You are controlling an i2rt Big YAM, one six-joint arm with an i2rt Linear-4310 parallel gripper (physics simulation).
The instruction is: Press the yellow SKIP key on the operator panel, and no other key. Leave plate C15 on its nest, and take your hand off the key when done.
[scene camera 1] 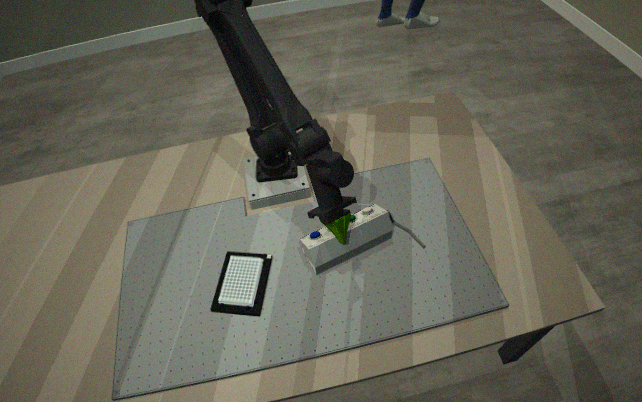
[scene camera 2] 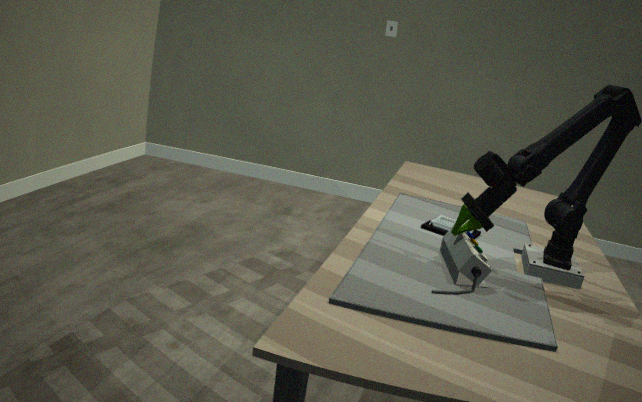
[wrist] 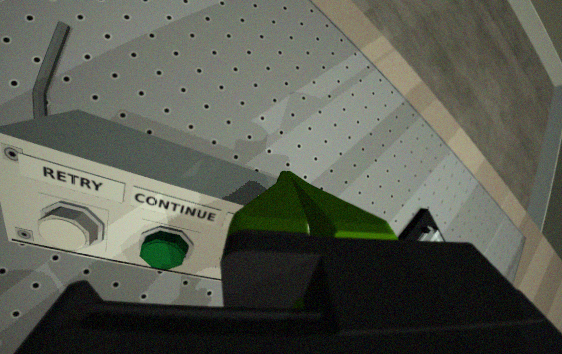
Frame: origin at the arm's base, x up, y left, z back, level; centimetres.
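Seen in the pictures: gripper, between the fingertips: (scene camera 1: 343, 243) (scene camera 2: 452, 234) (wrist: 284, 179); arm's base, origin of its link: (scene camera 1: 277, 169) (scene camera 2: 556, 260).
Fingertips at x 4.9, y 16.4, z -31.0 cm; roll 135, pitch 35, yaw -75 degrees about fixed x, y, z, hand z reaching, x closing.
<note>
Pixels of each thing's middle, then the offset from my fingertips to it. "*": a spot on its surface instead.
- operator panel, middle of its body: (wrist: 217, 217) (scene camera 1: 346, 234) (scene camera 2: 466, 253) dx -3.6, dy +1.3, dz +4.9 cm
- yellow SKIP key, middle of its body: (scene camera 2: 473, 242) dx -1.4, dy -1.9, dz +5.9 cm
- Plate C15, middle of its body: (scene camera 1: 241, 279) (scene camera 2: 452, 225) dx -5.9, dy -25.6, dz -3.8 cm
- blue key, middle of its body: (scene camera 1: 315, 235) dx -1.4, dy -6.5, dz +4.0 cm
- green CONTINUE key, middle of its body: (wrist: 165, 248) (scene camera 1: 350, 219) dx -1.4, dy +2.7, dz +7.9 cm
- white RETRY key, middle of its body: (wrist: 72, 227) (scene camera 1: 367, 211) dx -1.4, dy +7.3, dz +9.8 cm
- grey cable, a spot on its surface: (wrist: 50, 65) (scene camera 2: 447, 291) (scene camera 1: 414, 237) * dx -7.2, dy +18.8, dz +4.4 cm
My gripper (scene camera 1: 343, 242) (scene camera 2: 454, 233) (wrist: 284, 179) has green fingers, shut and empty. Its tip is at the panel's upper long edge, on the side away from the arm base; contact cannot be told. The operator panel (scene camera 1: 357, 244) (scene camera 2: 459, 265) (wrist: 100, 145) is a pale box with a sloped key face. The yellow SKIP key (scene camera 2: 474, 242) shows between the blue and green keys, apart from the fingertip; the gripper hides it in the scene camera 1 and wrist views. Plate C15 (scene camera 1: 241, 280) (scene camera 2: 442, 222) lies on its black nest (scene camera 1: 257, 307) (scene camera 2: 433, 228) (wrist: 421, 221).
The blue key (scene camera 1: 314, 234) is on one side of the fingers; the green CONTINUE key (scene camera 1: 352, 218) (wrist: 164, 250) and white RETRY key (scene camera 1: 368, 211) (wrist: 62, 232) are on the other. A grey cable (scene camera 1: 411, 233) (scene camera 2: 452, 292) (wrist: 50, 65) leaves the panel's RETRY end.
</note>
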